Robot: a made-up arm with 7 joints. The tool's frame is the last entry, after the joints.
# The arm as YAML. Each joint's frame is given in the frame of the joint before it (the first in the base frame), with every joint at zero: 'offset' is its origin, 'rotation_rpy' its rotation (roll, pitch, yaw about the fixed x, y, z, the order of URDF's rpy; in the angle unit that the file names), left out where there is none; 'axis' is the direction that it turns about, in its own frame. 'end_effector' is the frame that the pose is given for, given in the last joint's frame.
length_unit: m
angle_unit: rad
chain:
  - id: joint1
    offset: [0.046, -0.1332, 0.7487]
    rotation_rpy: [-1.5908, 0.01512, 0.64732]
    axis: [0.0, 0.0, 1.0]
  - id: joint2
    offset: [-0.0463, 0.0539, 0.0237]
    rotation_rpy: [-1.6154, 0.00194, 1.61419]
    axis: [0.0, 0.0, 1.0]
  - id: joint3
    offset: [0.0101, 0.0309, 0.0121]
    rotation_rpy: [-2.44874, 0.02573, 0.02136]
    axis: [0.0, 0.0, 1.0]
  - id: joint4
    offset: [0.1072, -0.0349, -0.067]
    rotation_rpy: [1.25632, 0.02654, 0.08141]
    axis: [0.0, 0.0, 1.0]
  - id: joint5
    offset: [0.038, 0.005, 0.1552]
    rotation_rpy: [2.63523, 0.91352, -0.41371]
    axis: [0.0, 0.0, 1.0]
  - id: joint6
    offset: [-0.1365, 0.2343, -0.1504]
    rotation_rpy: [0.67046, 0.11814, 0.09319]
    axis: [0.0, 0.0, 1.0]
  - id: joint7
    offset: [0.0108, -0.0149, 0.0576]
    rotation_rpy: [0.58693, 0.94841, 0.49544]
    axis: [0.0, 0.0, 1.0]
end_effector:
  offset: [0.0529, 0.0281, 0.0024]
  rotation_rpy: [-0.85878, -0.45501, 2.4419]
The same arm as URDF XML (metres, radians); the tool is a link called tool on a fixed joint. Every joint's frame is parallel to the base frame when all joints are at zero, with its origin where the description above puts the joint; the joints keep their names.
<robot name="arm">
<joint name="tool_joint" type="fixed"><parent link="link7"/><child link="tool"/><origin xyz="-0.0555 -0.0167 -0.0155" rpy="2.4381 -0.7614 1.6625"/></joint>
<joint name="joint7" type="continuous"><parent link="link6"/><child link="link7"/><origin xyz="0.0176 0.0547 0.0188"/><axis xyz="-0.223496 0.913782 -0.339193"/></joint>
<joint name="joint6" type="continuous"><parent link="link5"/><child link="link6"/><origin xyz="-0.0787 -0.2949 -0.0547"/><axis xyz="0.190102 0.792706 0.579205"/></joint>
<joint name="joint5" type="continuous"><parent link="link4"/><child link="link5"/><origin xyz="0.0517 -0.1449 -0.0435"/><axis xyz="-0.300794 0.432691 0.849883"/></joint>
<joint name="joint4" type="continuous"><parent link="link3"/><child link="link4"/><origin xyz="-0.067 -0.0405 -0.1052"/><axis xyz="0.309211 -0.950334 -0.035401"/></joint>
<joint name="joint3" type="continuous"><parent link="link2"/><child link="link3"/><origin xyz="0.0101 -0.032 -0.0088"/><axis xyz="1 0 0"/></joint>
<joint name="joint2" type="continuous"><parent link="link1"/><child link="link2"/><origin xyz="-0.0512 -0.0104 -0.0537"/><axis xyz="-0.769171 -0.636276 0.059398"/></joint>
<joint name="joint1" type="continuous"><parent link="base_link"/><child link="link1"/><origin xyz="0.046 -0.1332 0.7487"/><axis xyz="-0.603171 0.797361 -0.019999"/></joint>
<link name="base_link"/>
<link name="link1"/>
<link name="link2"/>
<link name="link3"/>
<link name="link4"/>
<link name="link5"/>
<link name="link6"/>
<link name="link7"/>
<link name="tool"/>
</robot>

